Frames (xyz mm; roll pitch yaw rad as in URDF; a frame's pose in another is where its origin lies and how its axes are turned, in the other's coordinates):
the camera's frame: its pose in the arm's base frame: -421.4 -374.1 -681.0 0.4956 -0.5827 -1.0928
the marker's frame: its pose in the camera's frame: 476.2 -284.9 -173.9 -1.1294 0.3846 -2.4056
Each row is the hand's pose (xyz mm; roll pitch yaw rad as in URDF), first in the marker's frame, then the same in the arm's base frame.
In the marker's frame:
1: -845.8 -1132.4 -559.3 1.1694 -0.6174 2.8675
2: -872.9 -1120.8 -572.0 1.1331 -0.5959 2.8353
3: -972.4 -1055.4 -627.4 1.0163 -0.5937 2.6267
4: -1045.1 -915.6 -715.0 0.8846 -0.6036 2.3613
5: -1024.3 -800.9 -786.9 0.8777 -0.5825 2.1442
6: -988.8 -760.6 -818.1 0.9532 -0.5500 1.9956
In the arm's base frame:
1: -402.6 175.2 363.5 3.1323 -0.8849 -1.3234
2: -375.5 176.8 380.6 3.0421 -0.8679 -1.2772
3: -255.1 174.9 433.2 2.7622 -0.7013 -1.2124
4: -76.5 151.8 427.1 2.4727 -0.4824 -1.1988
5: 35.3 135.6 349.6 2.3389 -0.3017 -1.1851
6: 65.9 135.4 295.6 2.3313 -0.1728 -1.1716

